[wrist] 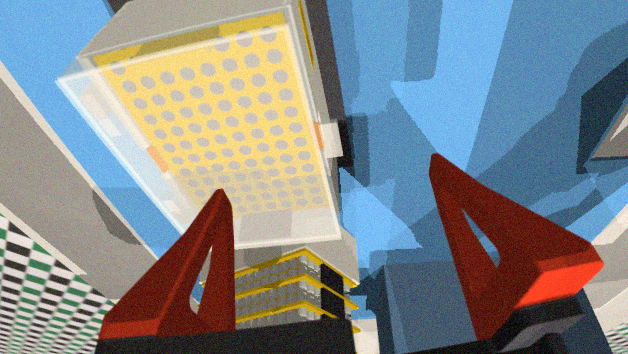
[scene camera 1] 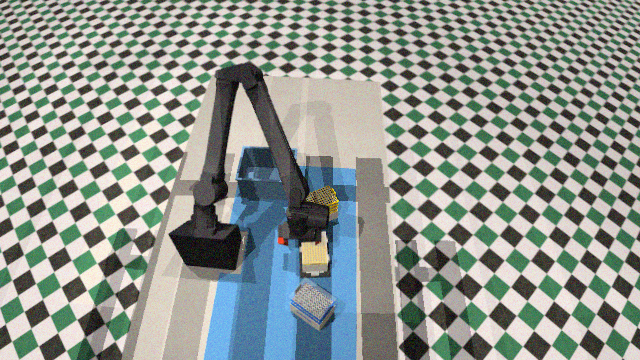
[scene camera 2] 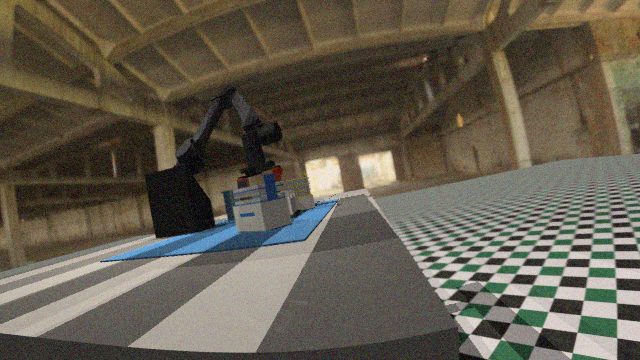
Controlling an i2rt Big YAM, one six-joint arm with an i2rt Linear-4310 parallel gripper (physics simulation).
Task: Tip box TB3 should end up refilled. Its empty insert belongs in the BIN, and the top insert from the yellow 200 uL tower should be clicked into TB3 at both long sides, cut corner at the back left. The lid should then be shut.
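Note:
Tip box TB3 [scene camera 1: 315, 265] [wrist: 165, 27] stands on the mat with its clear lid [wrist: 287, 225] over a yellow insert [wrist: 225, 120]. The holes of the insert look grey and empty. The lid looks closed. My gripper [scene camera 1: 300, 242] [scene camera 2: 260, 177] [wrist: 327, 180] is open and empty. It is pointed down at the tower-side end of TB3, one finger over the lid's edge in the wrist view, the other beyond the box's side. The yellow tower [scene camera 1: 330, 202] [scene camera 2: 301, 186] [wrist: 280, 290] stands behind TB3, partly hidden by my arm and gripper. The blue BIN [scene camera 1: 257, 189] [scene camera 2: 228, 205] [wrist: 425, 295] stands back left.
A blue-edged tip tower [scene camera 1: 312, 306] [scene camera 2: 262, 216] stands in front of TB3, turned at an angle, and hides most of TB3 in scene camera 2. The black arm base [scene camera 1: 205, 247] [scene camera 2: 175, 205] is at the left. A blue mat [scene camera 1: 230, 330] [scene camera 2: 305, 227] lies under the objects.

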